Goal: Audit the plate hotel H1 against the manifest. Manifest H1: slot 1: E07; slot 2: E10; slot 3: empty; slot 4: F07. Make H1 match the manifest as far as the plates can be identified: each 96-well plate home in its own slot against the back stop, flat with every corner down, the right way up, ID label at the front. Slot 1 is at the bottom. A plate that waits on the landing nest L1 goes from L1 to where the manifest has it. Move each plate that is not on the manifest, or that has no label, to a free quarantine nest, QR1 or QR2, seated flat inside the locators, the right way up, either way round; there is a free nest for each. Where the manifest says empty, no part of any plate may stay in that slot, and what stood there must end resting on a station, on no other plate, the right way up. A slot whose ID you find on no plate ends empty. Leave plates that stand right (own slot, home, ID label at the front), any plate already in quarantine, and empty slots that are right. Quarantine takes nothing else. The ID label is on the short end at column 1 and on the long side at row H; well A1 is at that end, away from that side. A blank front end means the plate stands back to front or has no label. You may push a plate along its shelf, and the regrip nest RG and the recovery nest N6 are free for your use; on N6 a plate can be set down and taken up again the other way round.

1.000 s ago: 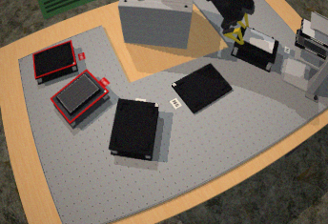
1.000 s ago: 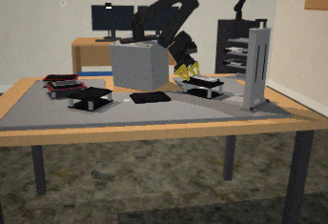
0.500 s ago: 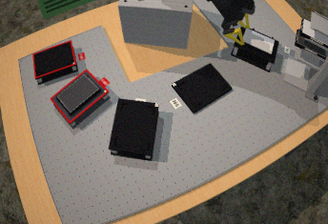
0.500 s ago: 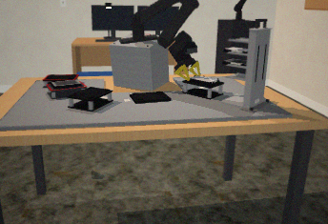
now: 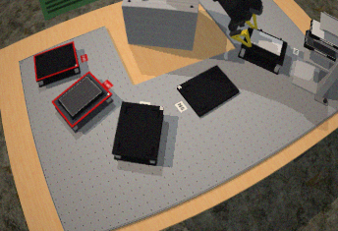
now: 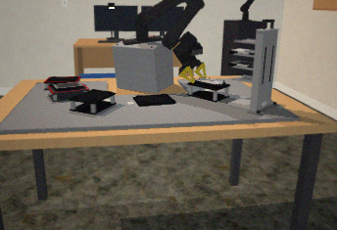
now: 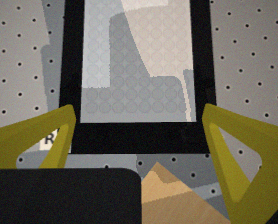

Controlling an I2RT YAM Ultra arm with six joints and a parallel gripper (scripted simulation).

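Right now the black regrip nest RG is 5 cm ahead of my hand, 3 cm to the left of it and 1 cm below it. Round my hand: A1 mark 4 cm to the left, 4 cm behind, 1 cm below; then H1 tag 18 cm to the left, 11 cm ahead, 7 cm below; then RG tag 7 cm to the left, 7 cm below, 6 cm behind.
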